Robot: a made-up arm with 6 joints.
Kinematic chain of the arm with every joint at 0, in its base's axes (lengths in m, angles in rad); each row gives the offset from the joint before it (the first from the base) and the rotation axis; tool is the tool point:
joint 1: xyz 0 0 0.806 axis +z
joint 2: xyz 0.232 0 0 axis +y
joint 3: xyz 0 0 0.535 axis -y
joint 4: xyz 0 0 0.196 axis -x
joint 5: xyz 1.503 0 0 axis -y
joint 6: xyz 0.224 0 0 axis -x
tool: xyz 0 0 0
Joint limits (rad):
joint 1: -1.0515..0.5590
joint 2: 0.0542..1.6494
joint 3: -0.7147..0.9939
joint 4: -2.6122..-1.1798
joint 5: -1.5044..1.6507
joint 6: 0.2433..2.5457
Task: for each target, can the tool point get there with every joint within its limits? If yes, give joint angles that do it. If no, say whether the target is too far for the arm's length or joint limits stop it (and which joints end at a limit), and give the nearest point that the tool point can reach.
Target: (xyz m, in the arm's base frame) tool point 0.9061 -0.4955 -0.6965
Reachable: yes | joints -0.2867 1.4946 -0.0509 -1.5313 1.3643 0.8066
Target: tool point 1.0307 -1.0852 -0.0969
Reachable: yes | joints -0.6634 0.7709 -0.3318 -1.5486 1.3899 1.6795
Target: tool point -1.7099 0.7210 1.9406
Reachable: no: joint limits stop it (at a limit: joint 1, joint 2, joint 3, joint 5) | nearest point 0.6579 0.6164 2.7644 | short by 2.509 m
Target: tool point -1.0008 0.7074 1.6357
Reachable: no: joint limits stop it (at a limit: joint 1, joint 2, joint 3, joint 5) | nearest point 0.6716 0.6554 2.7408 | short by 2.005 m
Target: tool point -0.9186 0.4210 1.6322
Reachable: no: joint limits stop it (at a limit: joint 1, joint 2, joint 3, joint 5) | nearest point 0.6596 0.6233 2.7607 | short by 1.951 m
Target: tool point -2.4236 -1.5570 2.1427
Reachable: no: too far | nearest point 0.2822 -0.9400 2.6716 | short by 2.825 m
